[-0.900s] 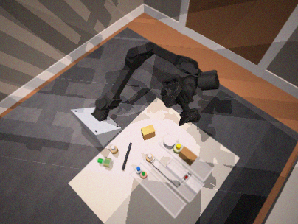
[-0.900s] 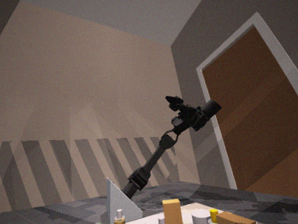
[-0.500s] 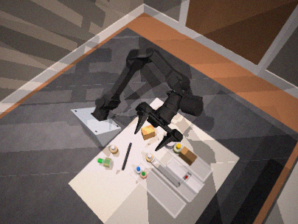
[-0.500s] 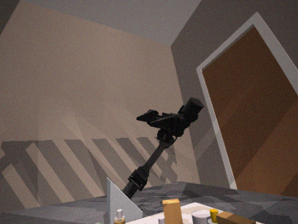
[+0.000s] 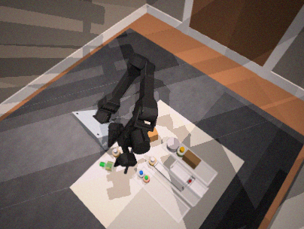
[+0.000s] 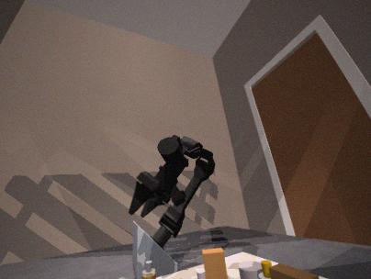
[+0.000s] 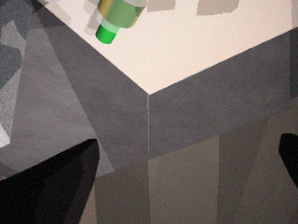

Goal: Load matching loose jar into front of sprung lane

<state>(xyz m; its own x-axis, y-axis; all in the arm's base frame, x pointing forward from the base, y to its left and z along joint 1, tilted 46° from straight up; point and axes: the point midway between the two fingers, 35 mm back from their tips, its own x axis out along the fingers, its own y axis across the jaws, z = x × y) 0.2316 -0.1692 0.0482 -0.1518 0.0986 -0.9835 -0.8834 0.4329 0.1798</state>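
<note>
Right now the black rod is 10 mm ahead of my gripper tip, 60 mm to the left of it and 190 mm below it. From my gripper tip the other things lie so: clear lane rack: 250 mm ahead, 150 mm to the left, 170 mm below; grey round thing: 120 mm ahead, 250 mm to the left, 160 mm below; green-lidded jar: 50 mm behind, 30 mm to the right, 170 mm below.
</note>
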